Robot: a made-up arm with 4 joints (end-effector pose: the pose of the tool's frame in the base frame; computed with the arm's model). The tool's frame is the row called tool.
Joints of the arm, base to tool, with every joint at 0 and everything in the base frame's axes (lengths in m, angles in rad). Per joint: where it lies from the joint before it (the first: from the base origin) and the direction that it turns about. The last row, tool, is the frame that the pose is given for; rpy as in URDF.
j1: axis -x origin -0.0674 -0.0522 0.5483
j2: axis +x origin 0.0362 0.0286 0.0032
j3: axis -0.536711 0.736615 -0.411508 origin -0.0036 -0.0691 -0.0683
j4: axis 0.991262 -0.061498 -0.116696 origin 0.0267 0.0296 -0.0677
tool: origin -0.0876 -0.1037 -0.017 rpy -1.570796 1.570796 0
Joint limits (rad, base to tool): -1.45..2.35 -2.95..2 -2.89..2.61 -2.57..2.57
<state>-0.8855 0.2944 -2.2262 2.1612</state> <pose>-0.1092 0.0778 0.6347 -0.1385 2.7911 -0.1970</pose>
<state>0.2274 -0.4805 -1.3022 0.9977</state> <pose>0.0247 -0.1137 0.3722 -1.0768 -0.3615 1.8983</pose>
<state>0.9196 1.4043 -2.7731 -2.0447</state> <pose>-0.0676 -0.0329 0.3607 -0.5006 0.2410 -0.5231</pose>
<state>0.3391 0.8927 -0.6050 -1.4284</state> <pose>-0.0857 -0.0817 0.4462 -1.7249 1.2625 0.5052</pose>
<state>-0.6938 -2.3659 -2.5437 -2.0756</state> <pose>-0.0846 -0.1626 0.6652 -2.7126 -0.3385 -0.8569</pose>
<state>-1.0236 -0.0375 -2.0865 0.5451</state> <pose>0.0540 0.0748 0.5679 -0.2260 -1.7793 0.2801</pose>
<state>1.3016 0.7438 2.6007 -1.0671</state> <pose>0.0204 -0.0993 0.5016 -0.8178 -1.5582 0.0763</pose>
